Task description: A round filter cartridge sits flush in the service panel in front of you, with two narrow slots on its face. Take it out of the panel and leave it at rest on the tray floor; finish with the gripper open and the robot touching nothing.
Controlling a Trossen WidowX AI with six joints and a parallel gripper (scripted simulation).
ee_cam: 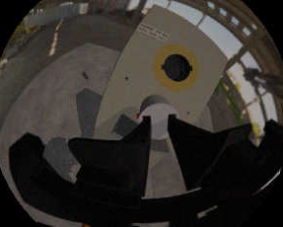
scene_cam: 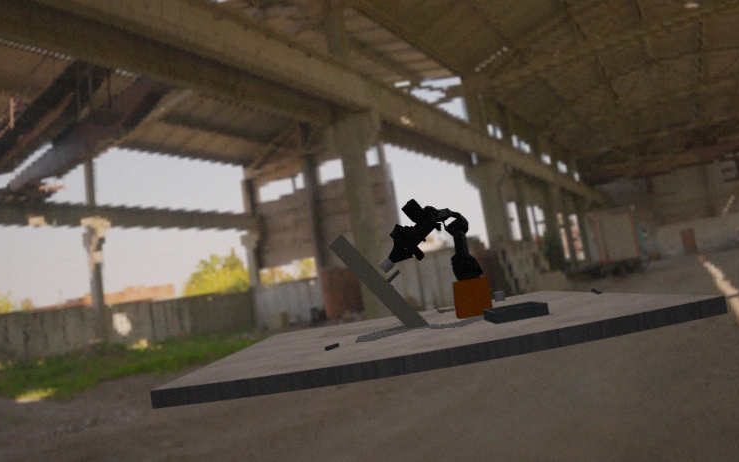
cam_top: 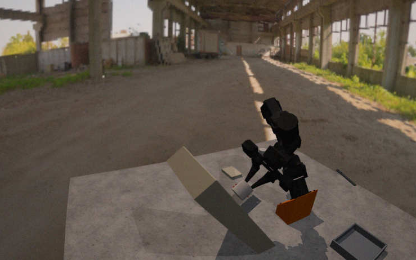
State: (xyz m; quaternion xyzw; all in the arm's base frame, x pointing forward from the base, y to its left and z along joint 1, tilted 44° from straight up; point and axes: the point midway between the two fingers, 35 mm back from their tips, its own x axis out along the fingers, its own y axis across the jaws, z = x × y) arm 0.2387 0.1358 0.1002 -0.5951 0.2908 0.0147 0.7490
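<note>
My gripper tip is 10 mm short of the round pale cartridge and 10 mm above it. The rest, counted from my gripper tip: beige service panel 50 mm below, 50 mm ahead; then grey tray 360 mm behind, 250 mm to the left, 220 mm below; then small beige block 420 mm to the right, 220 mm below, 170 mm behind.
</note>
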